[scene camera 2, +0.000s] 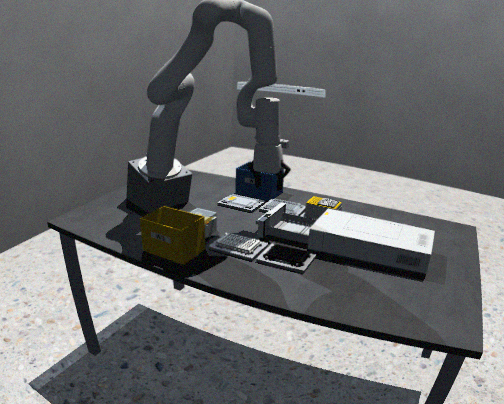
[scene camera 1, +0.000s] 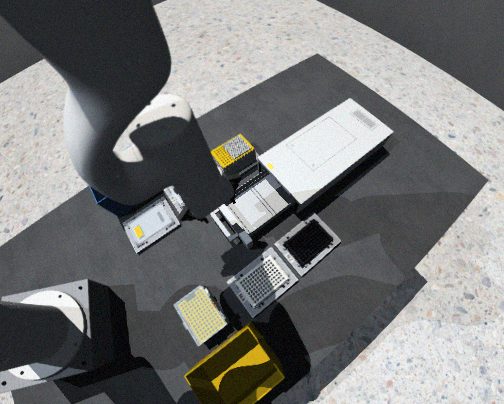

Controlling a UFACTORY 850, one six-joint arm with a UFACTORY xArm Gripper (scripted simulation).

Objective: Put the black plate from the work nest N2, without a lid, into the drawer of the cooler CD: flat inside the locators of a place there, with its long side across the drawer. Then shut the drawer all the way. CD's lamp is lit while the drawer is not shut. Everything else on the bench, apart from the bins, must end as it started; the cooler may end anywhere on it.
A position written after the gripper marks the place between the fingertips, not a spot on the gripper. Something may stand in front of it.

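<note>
A black plate [scene camera 1: 313,231] and a white cooler [scene camera 1: 308,163] are part of the scene, along with a blue bin [scene camera 2: 245,181]. The robot's gripper [scene camera 1: 218,208] is visible too, and scene camera 2 shows the same gripper [scene camera 2: 269,188].
</note>
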